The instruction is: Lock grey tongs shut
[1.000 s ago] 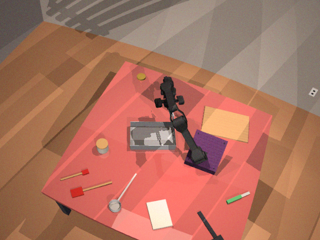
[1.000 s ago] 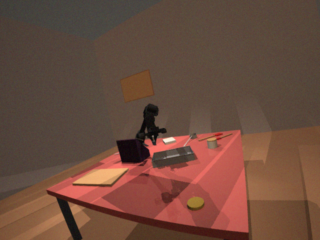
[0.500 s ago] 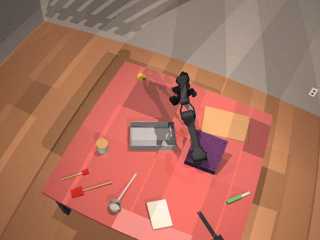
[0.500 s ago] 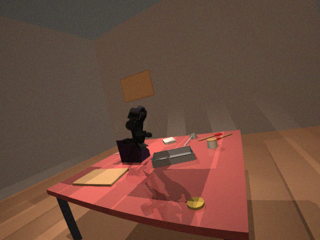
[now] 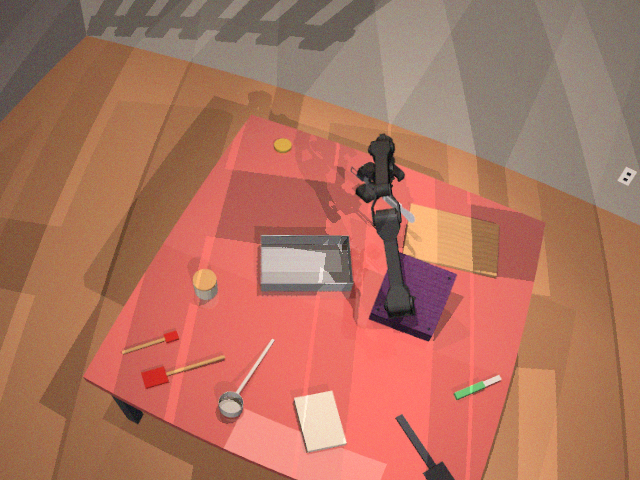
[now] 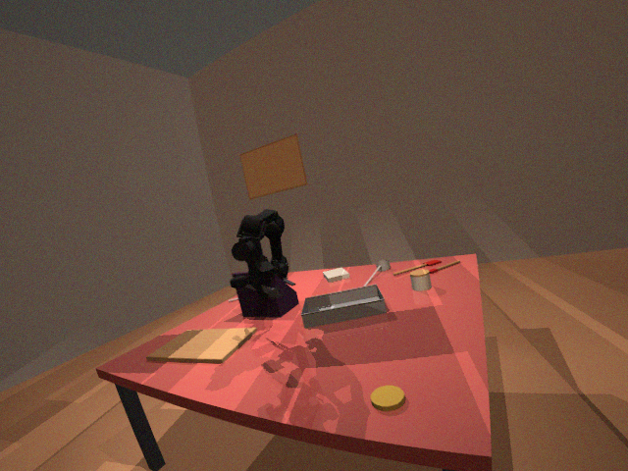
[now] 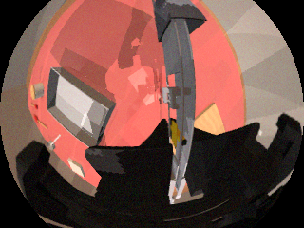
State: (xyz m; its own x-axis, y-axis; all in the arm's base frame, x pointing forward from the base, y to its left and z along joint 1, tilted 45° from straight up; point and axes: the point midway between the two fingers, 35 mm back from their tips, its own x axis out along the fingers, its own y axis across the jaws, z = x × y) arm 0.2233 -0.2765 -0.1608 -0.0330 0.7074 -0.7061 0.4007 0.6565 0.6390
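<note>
Right now my gripper tip is 30 cm past the wooden board, 8 cm to the left of it and 15 cm above it. The rest, counted from my gripper tip: cream block 14 cm behind, 76 cm to the left, 14 cm below; then yellow disc 45 cm ahead, 20 cm to the right, 15 cm below; then grey roasting tin 13 cm ahead, 27 cm to the left, 13 cm below.
</note>
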